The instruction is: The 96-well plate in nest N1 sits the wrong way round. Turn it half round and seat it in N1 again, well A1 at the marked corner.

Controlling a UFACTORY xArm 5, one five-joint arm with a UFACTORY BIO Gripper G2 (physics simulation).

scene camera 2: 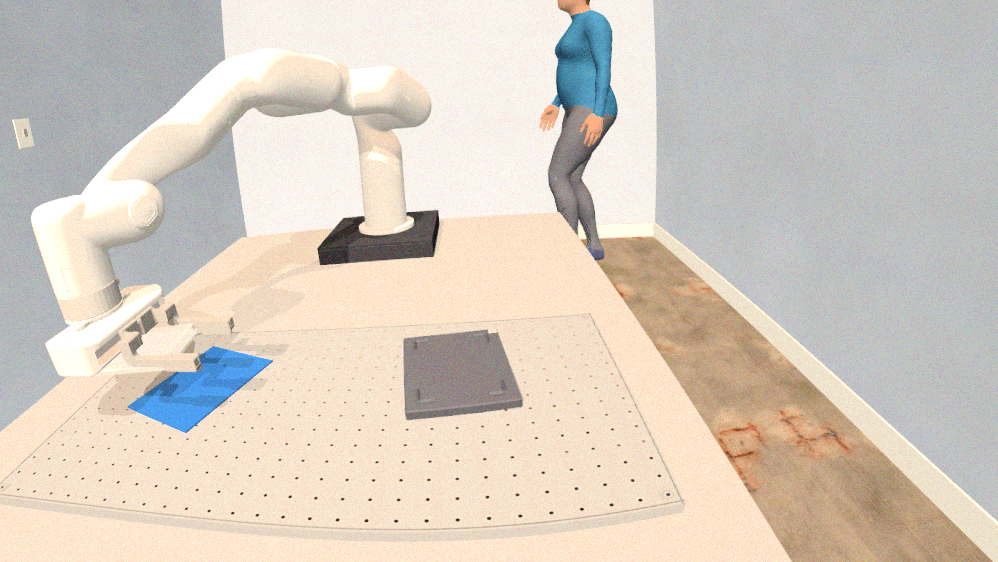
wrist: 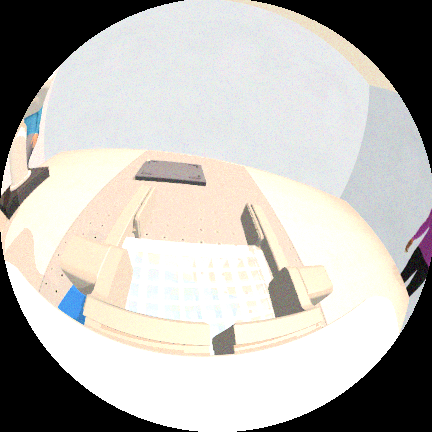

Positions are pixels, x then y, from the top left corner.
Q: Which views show the gripper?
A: Scene camera 2 and the wrist view: all of them.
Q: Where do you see a dark grey nest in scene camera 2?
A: At 458, 370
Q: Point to a white 96-well plate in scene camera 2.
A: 176, 339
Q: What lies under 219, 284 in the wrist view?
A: A white 96-well plate.
